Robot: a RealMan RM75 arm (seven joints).
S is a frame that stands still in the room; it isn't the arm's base.
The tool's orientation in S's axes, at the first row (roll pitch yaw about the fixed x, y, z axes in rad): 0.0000 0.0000 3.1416
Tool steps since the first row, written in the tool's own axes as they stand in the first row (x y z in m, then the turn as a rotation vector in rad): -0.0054 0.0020 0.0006 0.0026 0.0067 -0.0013; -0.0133 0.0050 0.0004 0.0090 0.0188 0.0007; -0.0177 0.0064 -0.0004 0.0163 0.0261 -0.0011; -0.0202 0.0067 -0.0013 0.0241 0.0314 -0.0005; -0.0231 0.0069 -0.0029 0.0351 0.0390 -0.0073
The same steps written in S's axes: 0.0054 -0.0020 0.0006 -0.0026 -0.0067 -0.0013; 0.0133 -0.0050 0.0004 -0.0090 -0.0188 0.0007; 0.0177 -0.0064 -0.0004 -0.0163 -0.0261 -0.0011; 0.0202 -0.0067 -0.0013 -0.0241 -0.0314 -0.0005; 0.0231 -0.0069 -0.0029 -0.0351 -0.0390 -0.0073
